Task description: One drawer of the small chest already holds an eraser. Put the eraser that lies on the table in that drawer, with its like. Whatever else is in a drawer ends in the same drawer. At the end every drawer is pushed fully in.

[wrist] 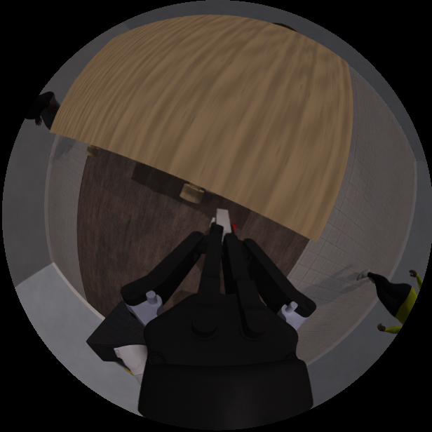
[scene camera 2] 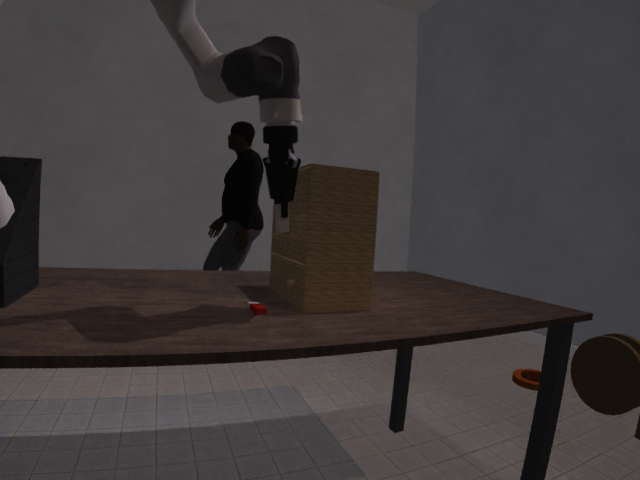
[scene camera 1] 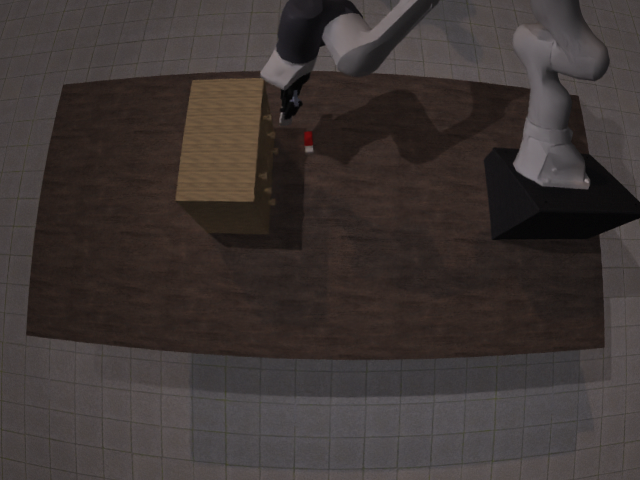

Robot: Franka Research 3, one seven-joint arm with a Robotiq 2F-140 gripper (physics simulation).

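Note:
The eraser (scene camera 1: 308,141) (scene camera 2: 258,308), red with a white end, lies on the table in front of the chest's drawer side; in the wrist view a red sliver of the eraser (wrist: 234,227) shows beside the fingertips. The small wooden chest (scene camera 1: 222,139) (scene camera 2: 341,237) (wrist: 215,100) stands upright with knobs on its front; no drawer is seen pulled out. The inside of the drawers is hidden. My gripper (scene camera 1: 284,117) (scene camera 2: 281,224) (wrist: 220,217) is shut and empty, pointing down, well above the table, close in front of the chest's upper front and near a knob (wrist: 192,192).
The wooden table (scene camera 1: 361,289) (scene camera 2: 180,341) carries the chest and the arm's black base block (scene camera 1: 568,222) (wrist: 112,332). A person (scene camera 2: 242,191) stands beyond the table. An orange ring (scene camera 2: 521,384) lies on the floor beyond a table leg.

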